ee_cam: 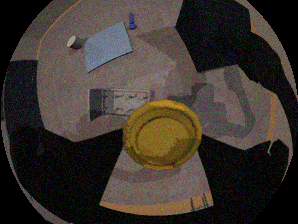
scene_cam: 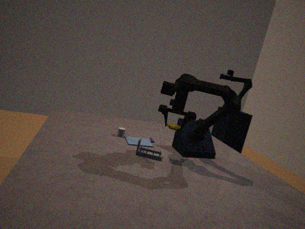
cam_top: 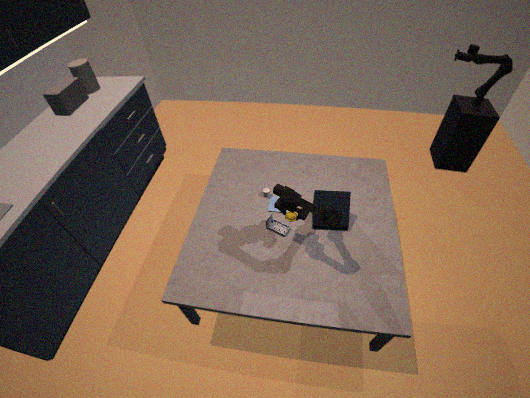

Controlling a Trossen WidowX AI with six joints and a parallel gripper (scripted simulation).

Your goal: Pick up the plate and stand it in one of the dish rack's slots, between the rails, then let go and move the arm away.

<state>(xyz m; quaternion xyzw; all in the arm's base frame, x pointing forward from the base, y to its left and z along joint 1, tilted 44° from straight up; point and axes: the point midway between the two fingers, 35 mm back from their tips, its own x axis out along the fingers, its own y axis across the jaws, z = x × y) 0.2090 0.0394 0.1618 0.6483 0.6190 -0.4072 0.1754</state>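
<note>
My gripper tip is 8 cm short of the grey dish rack, 3 cm to the left of it and 15 cm above it. Round my gripper tip: yellow plate: 1 cm above; light blue mat: 11 cm ahead, 22 cm to the right, 17 cm below; blue spoon: 1 cm ahead, 28 cm to the right, 17 cm below.
</note>
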